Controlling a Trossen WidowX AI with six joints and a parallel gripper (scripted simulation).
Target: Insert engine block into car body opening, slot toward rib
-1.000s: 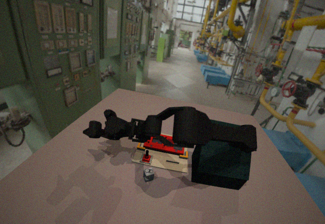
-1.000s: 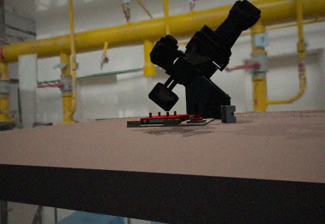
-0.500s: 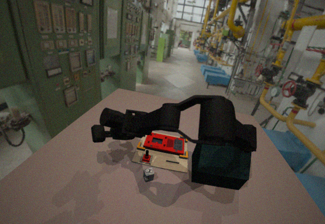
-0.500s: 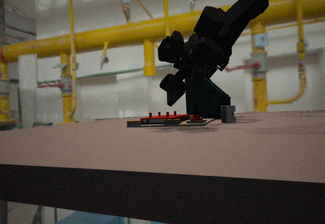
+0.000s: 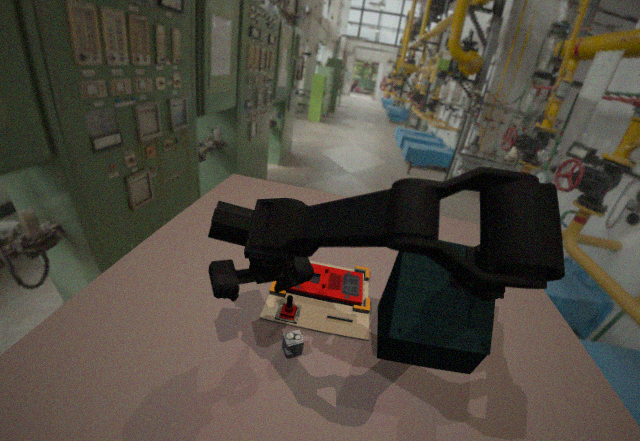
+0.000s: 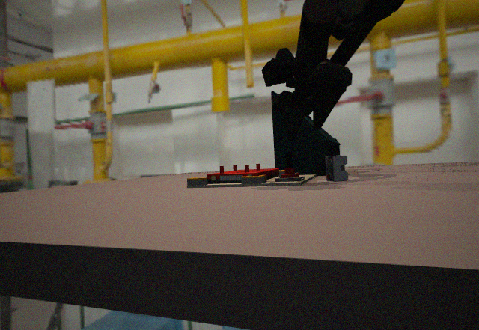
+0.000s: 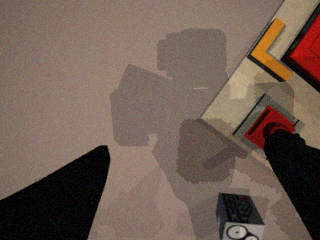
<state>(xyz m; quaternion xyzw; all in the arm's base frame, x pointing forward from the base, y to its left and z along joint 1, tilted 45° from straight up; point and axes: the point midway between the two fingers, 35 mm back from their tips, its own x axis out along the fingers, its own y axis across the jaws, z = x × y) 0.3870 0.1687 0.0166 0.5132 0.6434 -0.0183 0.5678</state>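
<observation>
Right now the grey engine block is 100 mm behind my gripper tip, 60 mm below it and 40 mm to the left of it. Round my gripper tip: dark peg 60 mm behind, 50 mm to the right, 50 mm below; then beige base plate 150 mm to the right, 100 mm behind, 80 mm below.
</observation>
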